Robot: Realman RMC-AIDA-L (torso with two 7-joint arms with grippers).
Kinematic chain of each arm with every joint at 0, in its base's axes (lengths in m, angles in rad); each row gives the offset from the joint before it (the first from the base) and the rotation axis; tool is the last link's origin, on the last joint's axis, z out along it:
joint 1: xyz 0 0 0.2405 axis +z
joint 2: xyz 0 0 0 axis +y
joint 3: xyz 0 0 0.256 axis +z
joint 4: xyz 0 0 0 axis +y
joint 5: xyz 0 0 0.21 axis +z
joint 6: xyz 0 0 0 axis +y
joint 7: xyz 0 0 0.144 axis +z
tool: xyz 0 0 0
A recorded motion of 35 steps. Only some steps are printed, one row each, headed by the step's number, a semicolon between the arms.
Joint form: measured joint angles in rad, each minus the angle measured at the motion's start. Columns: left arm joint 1, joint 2, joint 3, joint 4, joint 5, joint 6, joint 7; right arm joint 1, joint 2, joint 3, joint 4, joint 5, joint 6, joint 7.
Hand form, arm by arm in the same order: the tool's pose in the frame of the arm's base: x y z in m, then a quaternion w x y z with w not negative. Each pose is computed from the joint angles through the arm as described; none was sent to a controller.
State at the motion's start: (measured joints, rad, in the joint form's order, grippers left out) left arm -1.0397 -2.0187 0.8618 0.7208 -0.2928 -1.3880 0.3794; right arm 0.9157 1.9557 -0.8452 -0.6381 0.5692 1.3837 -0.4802
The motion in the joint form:
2: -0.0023 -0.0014 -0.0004 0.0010 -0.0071 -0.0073 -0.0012; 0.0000 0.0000 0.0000 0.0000 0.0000 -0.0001 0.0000
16: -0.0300 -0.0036 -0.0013 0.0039 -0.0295 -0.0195 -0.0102; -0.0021 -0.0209 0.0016 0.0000 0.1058 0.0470 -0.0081
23: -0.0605 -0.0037 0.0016 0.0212 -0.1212 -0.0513 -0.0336; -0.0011 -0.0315 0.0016 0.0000 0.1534 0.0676 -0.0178
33: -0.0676 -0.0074 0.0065 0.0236 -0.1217 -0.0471 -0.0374; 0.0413 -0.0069 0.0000 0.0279 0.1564 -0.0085 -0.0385
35: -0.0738 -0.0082 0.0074 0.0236 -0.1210 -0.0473 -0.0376; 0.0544 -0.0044 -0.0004 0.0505 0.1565 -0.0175 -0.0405
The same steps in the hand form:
2: -0.1792 0.4415 0.0166 0.22151 -0.80701 -0.53374 0.12161; 0.2189 0.4236 0.0213 0.15570 -0.79462 0.58576 -0.03500
16: -0.1635 0.4445 0.0145 0.21274 -0.81396 -0.52908 0.11088; 0.2068 0.4233 0.0273 0.12264 -0.79784 0.59026 0.00236
23: -0.1354 0.4462 0.0114 0.18292 -0.82411 -0.53086 0.07464; 0.2006 0.4238 0.0310 0.10863 -0.80167 0.58751 0.01889
33: -0.1312 0.4471 0.0099 0.18408 -0.82627 -0.52721 0.07371; 0.1847 0.4348 0.0172 0.12065 -0.81351 0.56797 0.03241
35: -0.1285 0.4477 0.0095 0.18411 -0.82800 -0.52447 0.07385; 0.1822 0.4351 0.0124 0.11606 -0.81399 0.56833 0.03079

